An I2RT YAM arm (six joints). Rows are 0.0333 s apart.
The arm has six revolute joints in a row. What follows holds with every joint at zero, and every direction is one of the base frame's. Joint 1 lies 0.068 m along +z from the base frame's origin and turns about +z. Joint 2 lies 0.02 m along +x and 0.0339 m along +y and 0.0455 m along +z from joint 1 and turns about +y. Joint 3 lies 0.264 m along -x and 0.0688 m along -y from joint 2 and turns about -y. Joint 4 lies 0.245 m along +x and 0.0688 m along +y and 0.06 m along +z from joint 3 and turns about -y. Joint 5 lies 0.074 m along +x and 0.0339 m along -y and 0.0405 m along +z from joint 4 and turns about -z. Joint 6 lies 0.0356 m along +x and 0.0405 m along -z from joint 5 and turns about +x. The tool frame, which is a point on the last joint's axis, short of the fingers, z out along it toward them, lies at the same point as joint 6; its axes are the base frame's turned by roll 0, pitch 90 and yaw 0 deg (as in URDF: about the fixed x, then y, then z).
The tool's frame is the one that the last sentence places.
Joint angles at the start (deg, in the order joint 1, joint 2, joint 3, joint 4, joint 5, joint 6): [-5.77, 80.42, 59.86, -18.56, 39.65, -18.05]
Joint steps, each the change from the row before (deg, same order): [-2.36, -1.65, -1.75, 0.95, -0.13, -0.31]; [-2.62, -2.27, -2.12, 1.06, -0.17, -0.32]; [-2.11, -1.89, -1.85, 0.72, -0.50, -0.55]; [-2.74, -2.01, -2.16, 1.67, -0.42, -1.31]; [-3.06, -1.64, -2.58, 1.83, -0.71, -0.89]
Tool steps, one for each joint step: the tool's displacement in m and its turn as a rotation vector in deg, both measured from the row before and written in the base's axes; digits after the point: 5 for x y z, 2 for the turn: [-0.00892, -0.01138, -0.00067, -0.18, -0.63, -2.11]; [-0.01187, -0.01158, 0.00007, -0.26, -0.98, -2.33]; [-0.01021, -0.00839, -0.00103, -0.13, -0.40, -1.45]; [-0.01129, -0.01068, -0.00117, -0.74, -0.54, -1.80]; [-0.01159, -0.01126, -0.00531, -0.27, -0.27, -2.08]
